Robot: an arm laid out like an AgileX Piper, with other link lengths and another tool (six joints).
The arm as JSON. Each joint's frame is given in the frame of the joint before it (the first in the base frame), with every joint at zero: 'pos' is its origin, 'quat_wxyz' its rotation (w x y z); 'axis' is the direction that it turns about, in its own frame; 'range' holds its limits. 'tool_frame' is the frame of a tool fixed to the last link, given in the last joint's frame.
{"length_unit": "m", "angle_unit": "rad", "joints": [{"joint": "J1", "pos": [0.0, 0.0, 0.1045], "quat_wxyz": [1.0, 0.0, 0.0, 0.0], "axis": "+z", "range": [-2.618, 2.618]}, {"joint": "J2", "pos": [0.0, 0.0, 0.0], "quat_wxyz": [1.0, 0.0, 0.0, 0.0], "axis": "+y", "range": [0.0, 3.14]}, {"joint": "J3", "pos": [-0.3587, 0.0, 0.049], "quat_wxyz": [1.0, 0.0, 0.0, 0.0], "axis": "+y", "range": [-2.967, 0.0]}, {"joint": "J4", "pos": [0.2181, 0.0, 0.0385], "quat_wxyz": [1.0, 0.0, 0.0, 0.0], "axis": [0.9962, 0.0, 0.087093], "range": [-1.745, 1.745]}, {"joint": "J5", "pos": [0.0, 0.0, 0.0], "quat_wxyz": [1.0, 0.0, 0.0, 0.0], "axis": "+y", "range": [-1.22, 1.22]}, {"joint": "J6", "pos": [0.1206, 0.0, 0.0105], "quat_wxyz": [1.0, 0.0, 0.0, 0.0], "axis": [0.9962, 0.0, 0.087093], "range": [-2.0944, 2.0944]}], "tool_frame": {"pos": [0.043, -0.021, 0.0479], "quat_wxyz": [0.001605, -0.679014, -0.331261, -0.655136]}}
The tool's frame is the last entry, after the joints.
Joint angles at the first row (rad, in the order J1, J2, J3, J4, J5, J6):
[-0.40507 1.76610 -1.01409 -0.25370 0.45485 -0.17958]
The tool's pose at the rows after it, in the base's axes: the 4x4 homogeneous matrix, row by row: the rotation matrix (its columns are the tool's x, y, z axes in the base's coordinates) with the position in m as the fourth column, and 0 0 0 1 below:
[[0.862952, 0.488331, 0.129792, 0.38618], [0.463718, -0.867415, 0.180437, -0.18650], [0.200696, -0.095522, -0.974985, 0.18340], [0, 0, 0, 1]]
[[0.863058, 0.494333, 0.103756, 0.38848], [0.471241, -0.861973, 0.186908, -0.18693], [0.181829, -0.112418, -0.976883, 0.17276], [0, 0, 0, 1]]
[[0.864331, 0.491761, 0.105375, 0.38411], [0.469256, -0.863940, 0.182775, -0.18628], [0.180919, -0.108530, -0.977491, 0.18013], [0, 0, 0, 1]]
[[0.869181, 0.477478, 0.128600, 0.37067], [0.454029, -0.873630, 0.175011, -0.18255], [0.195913, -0.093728, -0.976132, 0.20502], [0, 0, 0, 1]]
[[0.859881, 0.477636, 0.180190, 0.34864], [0.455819, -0.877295, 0.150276, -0.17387], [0.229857, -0.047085, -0.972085, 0.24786], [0, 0, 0, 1]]
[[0.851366, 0.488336, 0.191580, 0.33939], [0.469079, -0.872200, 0.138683, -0.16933], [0.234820, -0.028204, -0.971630, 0.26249], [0, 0, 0, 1]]
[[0.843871, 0.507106, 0.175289, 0.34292], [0.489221, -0.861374, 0.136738, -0.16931], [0.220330, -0.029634, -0.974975, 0.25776], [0, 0, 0, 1]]
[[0.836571, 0.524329, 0.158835, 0.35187], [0.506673, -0.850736, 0.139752, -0.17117], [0.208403, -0.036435, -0.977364, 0.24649], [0, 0, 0, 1]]
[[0.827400, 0.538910, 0.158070, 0.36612], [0.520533, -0.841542, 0.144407, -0.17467], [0.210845, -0.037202, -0.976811, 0.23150], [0, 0, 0, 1]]
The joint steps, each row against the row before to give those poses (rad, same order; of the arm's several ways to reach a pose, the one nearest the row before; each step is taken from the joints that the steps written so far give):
[0.00000 0.04266 -0.00180 -0.00092 -0.02208 -0.00390]
[0.00001 0.02557 -0.00102 -0.00083 -0.00070 -0.01022]
[-0.00113 -0.02225 0.00000 0.00211 0.01999 -0.00352]
[-0.00035 -0.07382 -0.00001 0.01475 0.05441 -0.00120]
[-0.00001 -0.12536 -0.00276 0.01968 0.06950 -0.02244]
[0.00002 -0.04681 -0.00032 0.00697 0.02706 -0.02307]
[-0.00002 0.01446 0.00004 0.00001 -0.00744 -0.02400]
[0.00000 0.03742 -0.00005 0.00001 -0.02744 -0.01794]
[-0.00001 0.05470 0.00003 0.00000 -0.05765 -0.00776]

